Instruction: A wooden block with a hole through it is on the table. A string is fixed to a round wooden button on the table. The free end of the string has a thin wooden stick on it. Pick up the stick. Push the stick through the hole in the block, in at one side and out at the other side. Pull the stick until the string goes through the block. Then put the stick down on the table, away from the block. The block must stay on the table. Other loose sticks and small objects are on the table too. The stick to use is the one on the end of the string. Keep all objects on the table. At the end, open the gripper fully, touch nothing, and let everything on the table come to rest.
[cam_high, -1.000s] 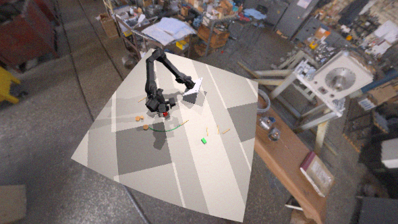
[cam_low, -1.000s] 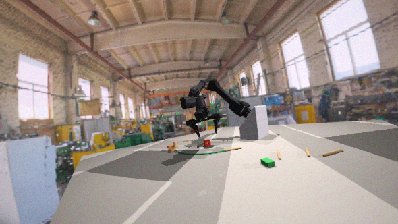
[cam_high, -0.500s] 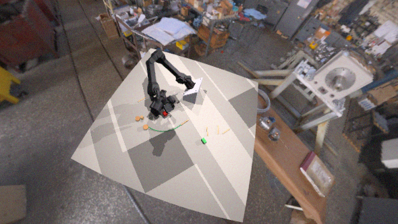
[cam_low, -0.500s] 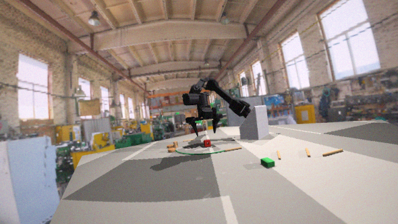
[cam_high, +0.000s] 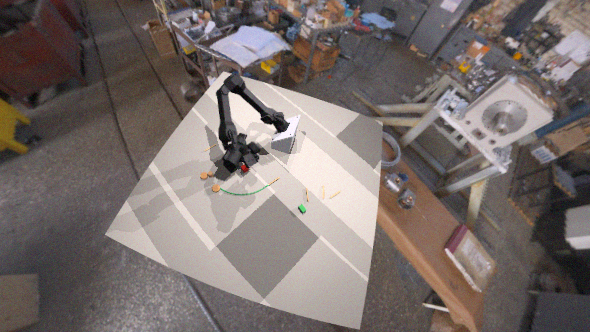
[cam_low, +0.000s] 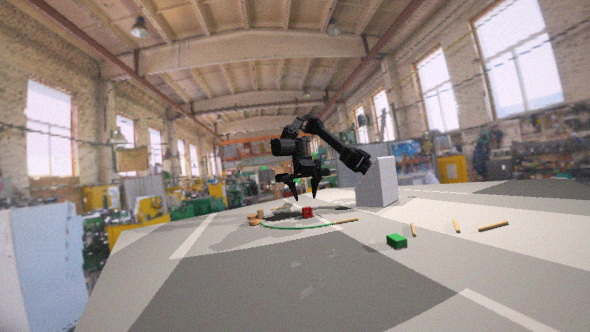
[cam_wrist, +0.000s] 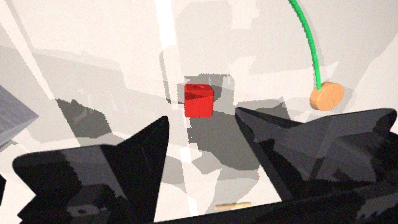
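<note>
Right now my gripper tip is 4 cm above the small red block. Also, from my gripper tip: wooden peg (11 cm ahead, 15 cm to the right, 4 cm below); small green block (7 cm ahead, 37 cm to the left, 5 cm below).
</note>
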